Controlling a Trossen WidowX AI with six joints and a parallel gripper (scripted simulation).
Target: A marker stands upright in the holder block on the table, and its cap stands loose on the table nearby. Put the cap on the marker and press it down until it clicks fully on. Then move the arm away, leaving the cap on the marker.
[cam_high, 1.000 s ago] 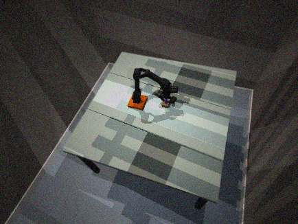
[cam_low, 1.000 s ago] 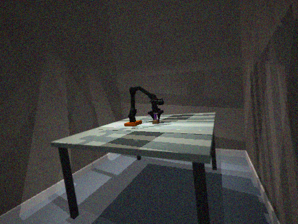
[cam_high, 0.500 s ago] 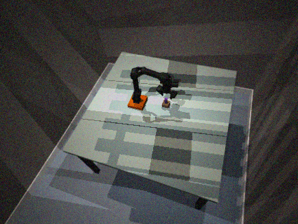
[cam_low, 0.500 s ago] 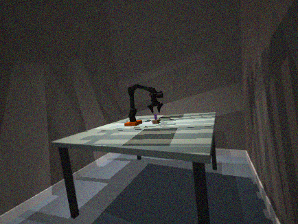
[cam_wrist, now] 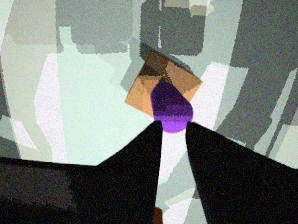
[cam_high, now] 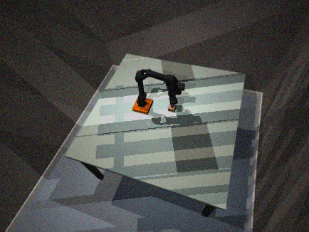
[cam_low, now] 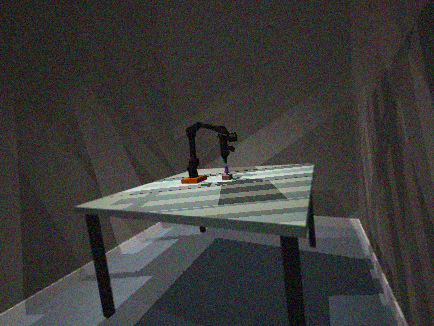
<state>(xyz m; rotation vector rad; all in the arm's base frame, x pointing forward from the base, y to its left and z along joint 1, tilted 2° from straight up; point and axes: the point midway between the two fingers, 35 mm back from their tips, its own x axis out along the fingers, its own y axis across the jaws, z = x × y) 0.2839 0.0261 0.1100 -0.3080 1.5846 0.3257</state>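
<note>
Right now my gripper tip is 40 mm above the marker cap. The rest, counted from my gripper tip: holder block 100 mm below.
</note>
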